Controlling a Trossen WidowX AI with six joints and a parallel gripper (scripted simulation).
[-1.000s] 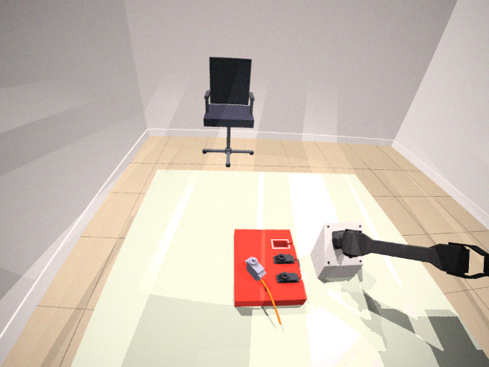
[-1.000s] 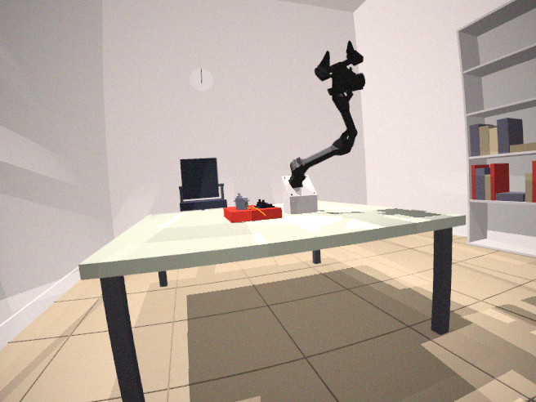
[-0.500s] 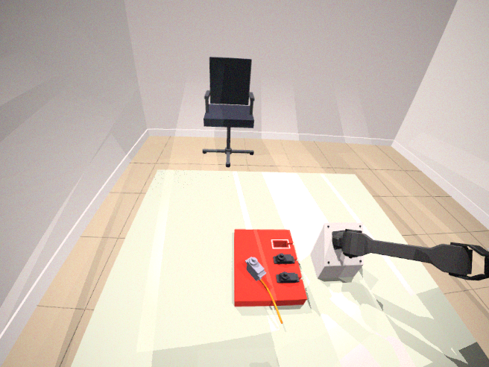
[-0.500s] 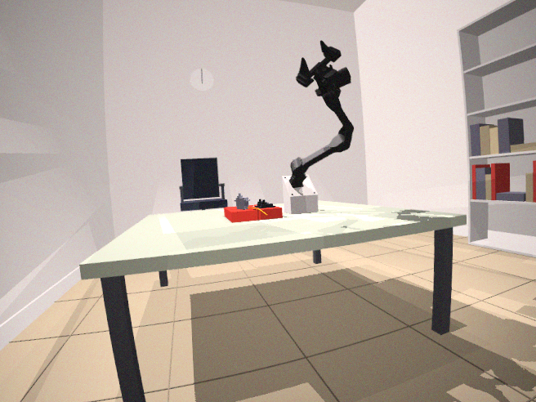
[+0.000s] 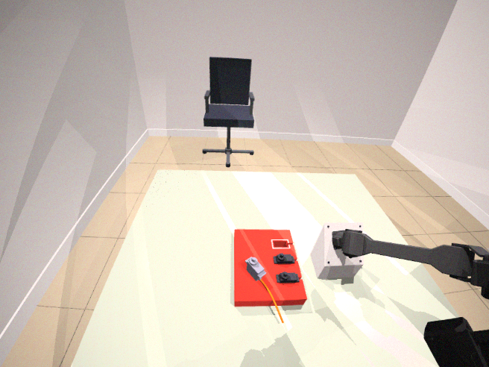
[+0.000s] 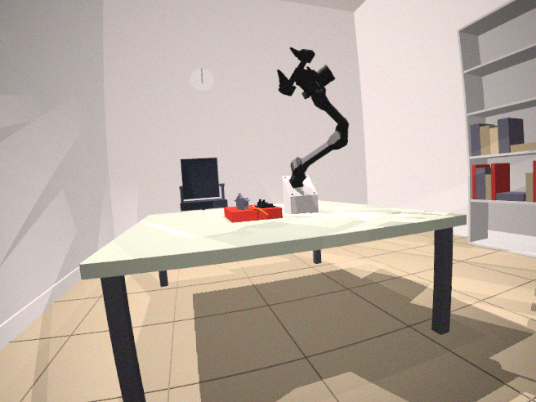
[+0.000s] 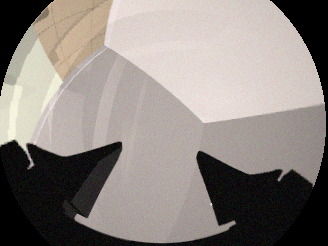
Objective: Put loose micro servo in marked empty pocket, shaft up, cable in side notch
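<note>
Right now the red deck is 60 mm ahead of my gripper tip, 480 mm to the right of it and 580 mm below it.
</note>
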